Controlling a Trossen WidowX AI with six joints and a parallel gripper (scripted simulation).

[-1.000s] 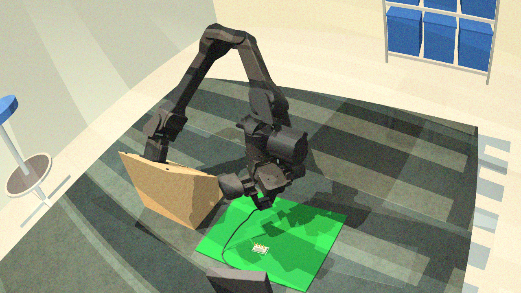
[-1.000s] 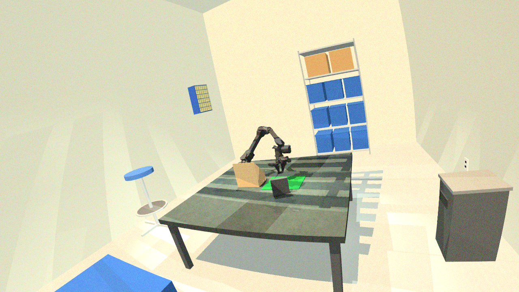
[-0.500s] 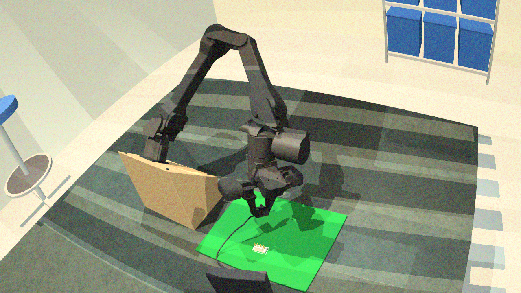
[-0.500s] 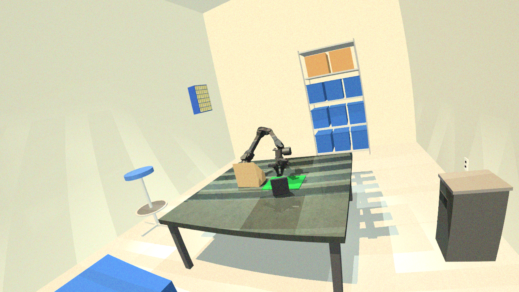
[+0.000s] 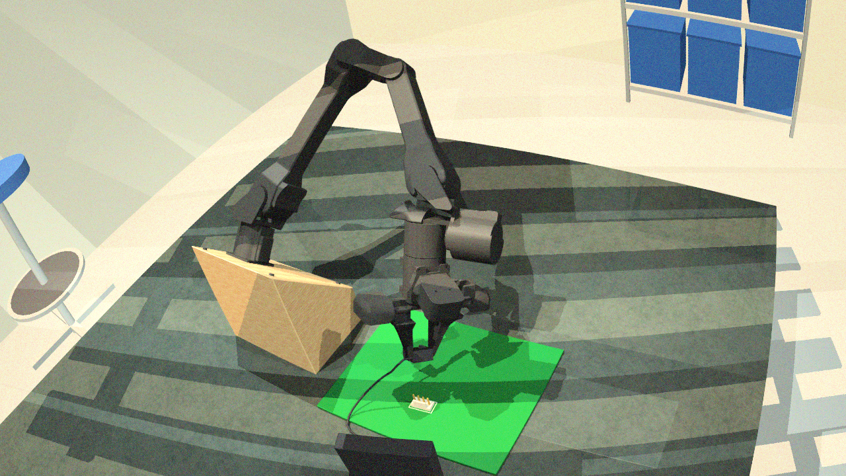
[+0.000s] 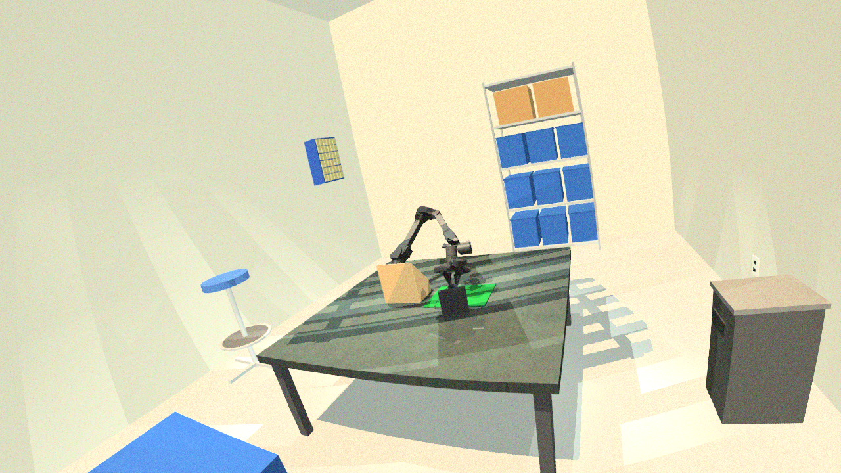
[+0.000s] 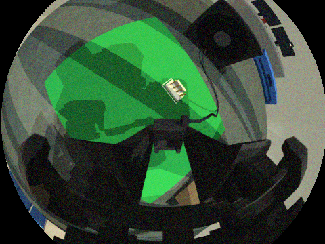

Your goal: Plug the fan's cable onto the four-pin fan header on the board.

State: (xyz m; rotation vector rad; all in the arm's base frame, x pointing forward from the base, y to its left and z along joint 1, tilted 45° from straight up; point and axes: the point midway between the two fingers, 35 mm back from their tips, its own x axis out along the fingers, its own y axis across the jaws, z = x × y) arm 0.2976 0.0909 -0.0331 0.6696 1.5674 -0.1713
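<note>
The green board is 60 mm below my gripper tip and 30 mm ahead of it. Round my gripper tip: dark fan 180 mm to the right, 80 mm ahead, 10 mm above; fan plug 10 mm to the left, 10 mm behind; white four-pin header 50 mm to the right, 50 mm below, 30 mm ahead.
</note>
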